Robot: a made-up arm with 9 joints. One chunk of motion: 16 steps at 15 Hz.
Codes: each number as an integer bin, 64 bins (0 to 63) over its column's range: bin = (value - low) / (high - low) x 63, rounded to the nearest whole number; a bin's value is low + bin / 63 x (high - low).
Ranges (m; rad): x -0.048..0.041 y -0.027..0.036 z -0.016..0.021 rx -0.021..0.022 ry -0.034..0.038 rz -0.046..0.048
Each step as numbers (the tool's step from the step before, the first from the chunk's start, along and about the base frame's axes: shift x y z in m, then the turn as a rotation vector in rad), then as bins.
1 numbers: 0.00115 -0.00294 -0.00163 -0.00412 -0.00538 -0.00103
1 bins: 35 24 24 25 25 30
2 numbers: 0.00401 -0.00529 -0.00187 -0.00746 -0.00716 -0.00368
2 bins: 37 22 24 20 23 28
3 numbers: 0.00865 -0.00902 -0.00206 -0.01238 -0.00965 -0.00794
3 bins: 40 18 24 13 21 26
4 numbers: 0.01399 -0.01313 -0.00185 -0.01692 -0.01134 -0.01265
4 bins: 44 14 24 6 20 22
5 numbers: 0.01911 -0.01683 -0.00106 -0.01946 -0.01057 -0.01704
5 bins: 48 10 25 2 21 19
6 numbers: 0.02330 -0.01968 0.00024 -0.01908 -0.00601 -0.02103
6 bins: 50 7 28 3 24 17
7 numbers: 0.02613 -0.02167 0.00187 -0.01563 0.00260 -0.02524
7 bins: 52 5 30 8 32 14
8 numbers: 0.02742 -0.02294 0.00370 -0.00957 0.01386 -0.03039
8 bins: 53 4 34 17 42 10
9 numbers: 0.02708 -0.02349 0.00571 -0.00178 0.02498 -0.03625
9 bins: 53 4 37 28 52 7
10 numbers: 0.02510 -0.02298 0.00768 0.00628 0.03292 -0.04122
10 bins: 52 4 40 40 59 3
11 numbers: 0.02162 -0.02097 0.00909 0.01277 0.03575 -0.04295
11 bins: 49 6 43 49 61 2
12 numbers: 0.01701 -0.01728 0.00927 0.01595 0.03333 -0.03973
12 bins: 46 10 43 54 59 4
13 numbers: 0.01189 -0.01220 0.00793 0.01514 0.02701 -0.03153
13 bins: 42 15 41 53 53 10
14 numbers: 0.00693 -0.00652 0.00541 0.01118 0.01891 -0.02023
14 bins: 39 20 36 47 46 17
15 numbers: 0.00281 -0.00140 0.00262 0.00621 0.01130 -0.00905
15 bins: 36 26 32 40 40 25
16 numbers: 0.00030 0.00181 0.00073 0.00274 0.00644 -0.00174
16 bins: 34 29 28 35 35 30
